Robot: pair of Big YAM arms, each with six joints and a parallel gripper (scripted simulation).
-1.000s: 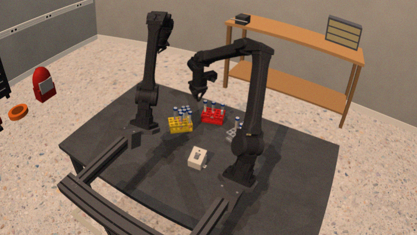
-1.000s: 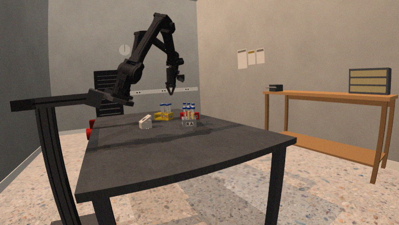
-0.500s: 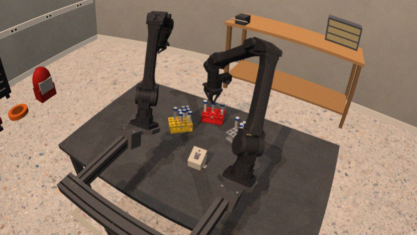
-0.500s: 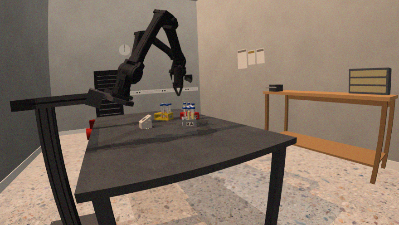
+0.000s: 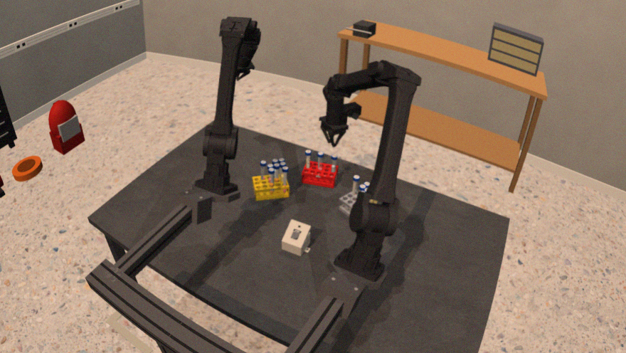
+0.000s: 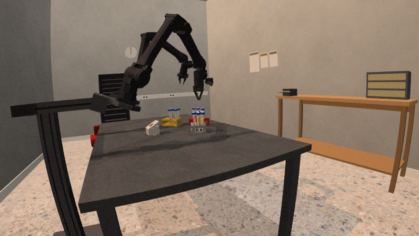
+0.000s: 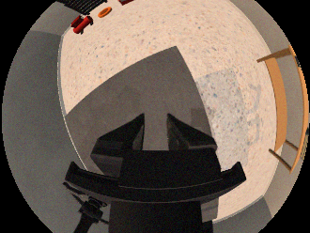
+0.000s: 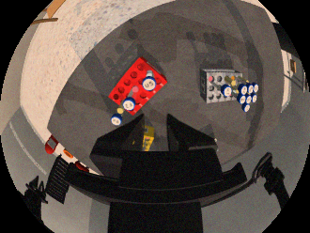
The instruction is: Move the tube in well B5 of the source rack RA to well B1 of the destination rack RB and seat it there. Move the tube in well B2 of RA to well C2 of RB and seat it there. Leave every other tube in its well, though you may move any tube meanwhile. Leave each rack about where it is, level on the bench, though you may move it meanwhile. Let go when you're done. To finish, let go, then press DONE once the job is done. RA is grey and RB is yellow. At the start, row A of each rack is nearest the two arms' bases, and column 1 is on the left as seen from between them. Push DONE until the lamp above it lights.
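Right now the red rack is 17 cm below my right hand, 5 cm to the left of it and 1 cm ahead of it.
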